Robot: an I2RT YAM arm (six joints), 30 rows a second.
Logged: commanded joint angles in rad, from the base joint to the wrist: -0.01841 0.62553 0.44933 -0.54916 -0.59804 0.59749; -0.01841 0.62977 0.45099 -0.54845 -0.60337 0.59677; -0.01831 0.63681 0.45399 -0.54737 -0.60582 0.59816; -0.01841 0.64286 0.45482 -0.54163 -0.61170 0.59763; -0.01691 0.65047 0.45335 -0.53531 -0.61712 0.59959; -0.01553 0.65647 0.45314 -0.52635 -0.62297 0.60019; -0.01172 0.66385 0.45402 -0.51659 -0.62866 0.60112; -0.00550 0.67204 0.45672 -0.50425 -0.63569 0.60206; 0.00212 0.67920 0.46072 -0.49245 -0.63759 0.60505; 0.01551 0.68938 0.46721 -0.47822 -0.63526 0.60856; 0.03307 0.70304 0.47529 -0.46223 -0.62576 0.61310; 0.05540 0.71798 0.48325 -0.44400 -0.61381 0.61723; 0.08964 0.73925 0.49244 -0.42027 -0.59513 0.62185; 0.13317 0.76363 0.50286 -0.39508 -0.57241 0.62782; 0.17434 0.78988 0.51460 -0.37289 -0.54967 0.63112; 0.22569 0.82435 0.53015 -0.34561 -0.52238 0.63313; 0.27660 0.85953 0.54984 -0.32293 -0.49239 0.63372
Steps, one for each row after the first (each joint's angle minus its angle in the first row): 0.00000 0.00424 0.00166 0.00071 -0.00533 -0.00072; 0.00010 0.01128 0.00466 0.00179 -0.00778 0.00067; 0.00000 0.01733 0.00549 0.00753 -0.01366 0.00014; 0.00150 0.02494 0.00402 0.01385 -0.01908 0.00210; 0.00288 0.03094 0.00381 0.02281 -0.02493 0.00270; 0.00669 0.03832 0.00469 0.03257 -0.03062 0.00363; 0.01291 0.04651 0.00739 0.04491 -0.03765 0.00457; 0.02053 0.05367 0.01139 0.05671 -0.03955 0.00756; 0.03392 0.06385 0.01788 0.07094 -0.03722 0.01107; 0.05148 0.07751 0.02596 0.08693 -0.02772 0.01561; 0.07381 0.09245 0.03392 0.10516 -0.01577 0.01974; 0.10805 0.11372 0.04311 0.12889 0.00291 0.02436; 0.15158 0.13810 0.05353 0.15408 0.02563 0.03033; 0.19275 0.16435 0.06527 0.17627 0.04837 0.03363; 0.24410 0.19882 0.08082 0.20355 0.07566 0.03564; 0.29501 0.23400 0.10051 0.22623 0.10565 0.03623
